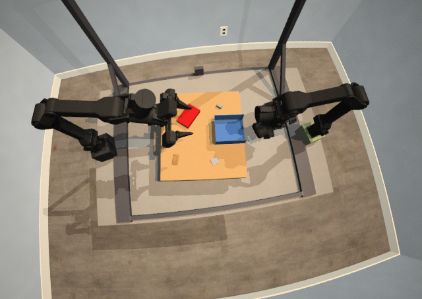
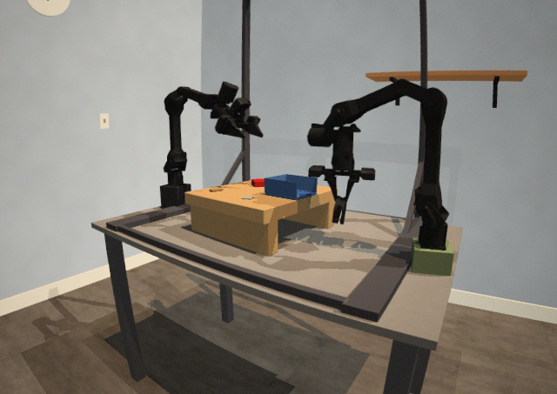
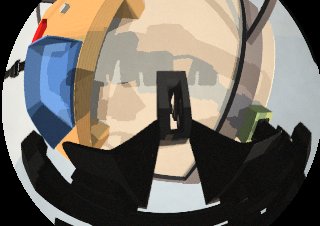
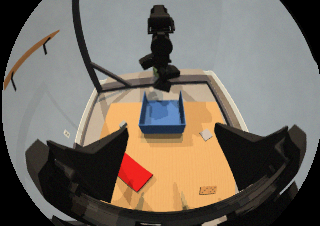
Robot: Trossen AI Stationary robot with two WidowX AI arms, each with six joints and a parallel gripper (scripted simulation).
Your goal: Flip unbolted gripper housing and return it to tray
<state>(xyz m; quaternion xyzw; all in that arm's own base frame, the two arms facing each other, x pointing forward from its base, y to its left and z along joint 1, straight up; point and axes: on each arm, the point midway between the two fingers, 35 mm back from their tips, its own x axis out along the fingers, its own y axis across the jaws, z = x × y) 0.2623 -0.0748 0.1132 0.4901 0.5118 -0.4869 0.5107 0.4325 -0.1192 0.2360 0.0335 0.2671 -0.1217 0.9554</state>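
Right now my left hand is 5 cm above the dark gripper housing and 1 cm to the left of it. The rest, counted from my left hand: orange wooden bench (30 cm to the right, 9 cm below, 1 cm behind); then blue tray (21 cm to the right, 2 cm below).
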